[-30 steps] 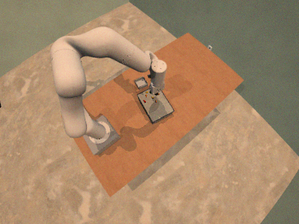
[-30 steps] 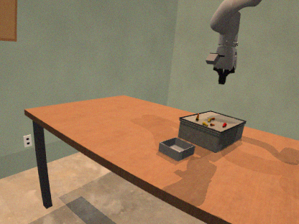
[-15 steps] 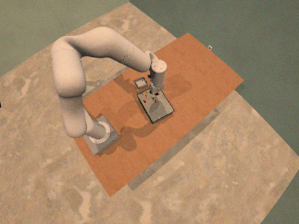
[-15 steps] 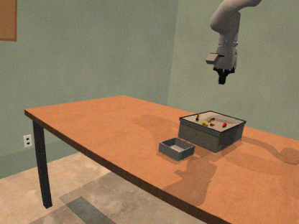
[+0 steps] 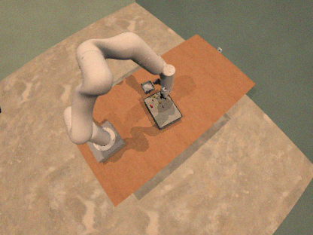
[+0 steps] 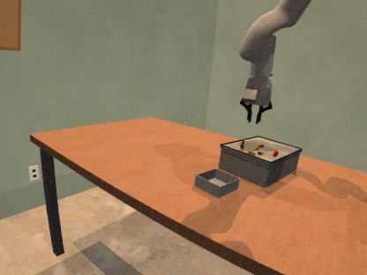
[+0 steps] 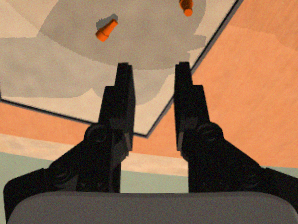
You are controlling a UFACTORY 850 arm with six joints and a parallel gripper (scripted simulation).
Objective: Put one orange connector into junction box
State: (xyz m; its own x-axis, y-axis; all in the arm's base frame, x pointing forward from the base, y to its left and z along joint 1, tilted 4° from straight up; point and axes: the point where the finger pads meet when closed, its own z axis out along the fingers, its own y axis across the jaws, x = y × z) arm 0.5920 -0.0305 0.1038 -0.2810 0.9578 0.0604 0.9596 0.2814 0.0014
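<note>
The grey tool case lies 14 cm below my hand, 5 cm behind it and 3 cm to the right of it. The rest, counted from my hand: red connector (12 cm behind, 11 cm below, 3 cm to the left).
</note>
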